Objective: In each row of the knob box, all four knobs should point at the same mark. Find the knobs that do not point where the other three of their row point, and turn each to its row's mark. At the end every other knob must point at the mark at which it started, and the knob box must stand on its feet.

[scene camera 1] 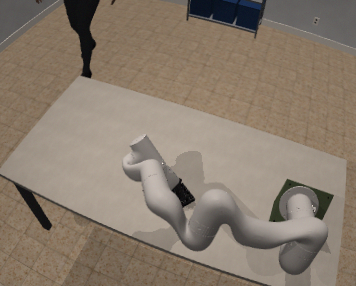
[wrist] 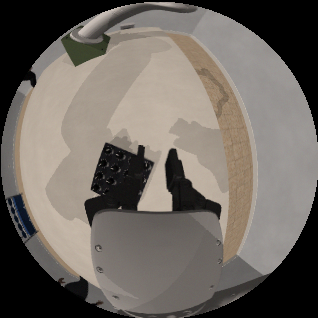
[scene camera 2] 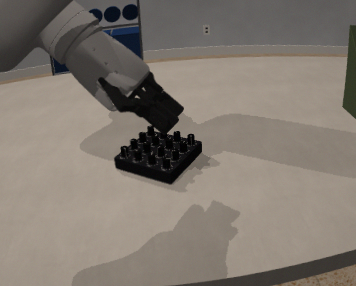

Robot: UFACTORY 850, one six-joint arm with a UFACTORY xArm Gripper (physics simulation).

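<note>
The black knob box [scene camera 1: 185,194] [scene camera 2: 145,171] [wrist: 125,152] sits flat and upright on the table, with rows of black knobs on top. The white pointer lines are too small and dark to read in any view. My gripper [scene camera 2: 172,119] [wrist: 155,154] is partly open with nothing between its fingers. It is tilted and hangs just above the back part of the box in scene camera 2. In the wrist view its left finger covers the right part of the box and some knobs, and its right finger is beside the box. In scene camera 1 the arm hides the gripper and part of the box.
The table [scene camera 1: 100,115] [scene camera 2: 280,210] [wrist: 165,75] carries the arm's green base plate [scene camera 1: 324,199] [wrist: 85,54]. The arm reaches across the table from there. A person [scene camera 1: 82,35] stands beyond the table's far edge. A shelf with blue bins [scene camera 1: 224,11] [wrist: 21,215] stands farther back.
</note>
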